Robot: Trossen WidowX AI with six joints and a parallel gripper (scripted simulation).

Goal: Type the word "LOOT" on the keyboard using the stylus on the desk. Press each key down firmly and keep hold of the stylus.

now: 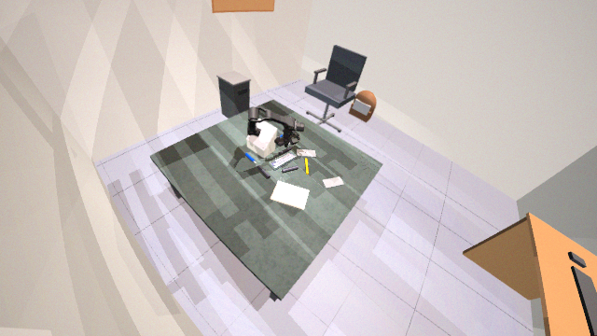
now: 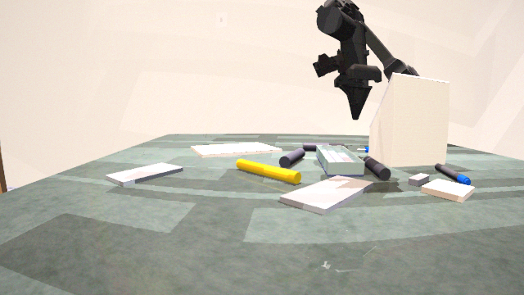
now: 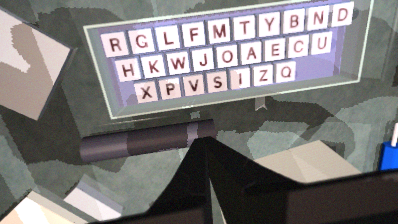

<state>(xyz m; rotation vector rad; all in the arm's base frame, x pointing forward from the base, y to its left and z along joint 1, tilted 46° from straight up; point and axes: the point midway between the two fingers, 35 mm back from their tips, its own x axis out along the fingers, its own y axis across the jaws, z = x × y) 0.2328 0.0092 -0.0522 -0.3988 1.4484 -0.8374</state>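
Right now my gripper tip is 180 mm to the left of the blue stylus, 160 mm past it and 90 mm above it. The rest, counted from my gripper tip: eraser: 140 mm to the left, 90 mm below, 70 mm behind; then yellow cylinder: 190 mm ahead, 90 mm below, 20 mm to the left; then keyboard: 80 mm below, 50 mm to the right, 20 mm ahead.
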